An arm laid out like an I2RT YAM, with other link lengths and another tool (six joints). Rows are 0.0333 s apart.
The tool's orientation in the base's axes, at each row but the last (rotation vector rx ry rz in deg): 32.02 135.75 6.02; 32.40 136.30 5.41; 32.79 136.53 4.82; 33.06 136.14 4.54; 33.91 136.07 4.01; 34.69 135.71 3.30; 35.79 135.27 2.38; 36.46 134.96 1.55; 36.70 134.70 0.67; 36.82 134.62 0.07; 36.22 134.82 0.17
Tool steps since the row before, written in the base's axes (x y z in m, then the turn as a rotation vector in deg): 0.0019 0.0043 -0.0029 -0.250 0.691 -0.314; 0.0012 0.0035 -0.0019 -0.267 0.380 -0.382; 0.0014 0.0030 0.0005 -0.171 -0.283 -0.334; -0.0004 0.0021 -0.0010 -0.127 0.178 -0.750; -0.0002 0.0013 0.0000 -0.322 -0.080 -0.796; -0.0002 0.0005 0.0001 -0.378 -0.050 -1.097; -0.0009 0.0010 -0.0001 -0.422 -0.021 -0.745; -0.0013 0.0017 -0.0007 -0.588 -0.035 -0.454; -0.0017 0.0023 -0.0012 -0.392 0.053 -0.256; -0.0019 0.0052 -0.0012 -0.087 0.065 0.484; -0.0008 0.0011 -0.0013 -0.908 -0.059 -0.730
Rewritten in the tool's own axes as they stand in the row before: 0.0023 0.0039 0.0031 0.650 0.464 0.025; 0.0018 0.0032 0.0019 0.572 0.162 0.091; 0.0000 0.0033 0.0002 0.197 -0.389 0.174; 0.0018 0.0015 0.0003 0.617 -0.044 0.477; 0.0007 0.0011 -0.0003 0.663 -0.361 0.416; 0.0003 0.0004 -0.0003 0.897 -0.417 0.608; 0.0011 0.0005 -0.0006 0.723 -0.342 0.307; 0.0020 0.0008 -0.0005 0.643 -0.373 -0.017; 0.0029 0.0011 -0.0005 0.434 -0.173 -0.060; 0.0043 0.0035 -0.0012 -0.218 0.101 -0.434; 0.0018 0.0004 0.0003 1.014 -0.576 -0.003
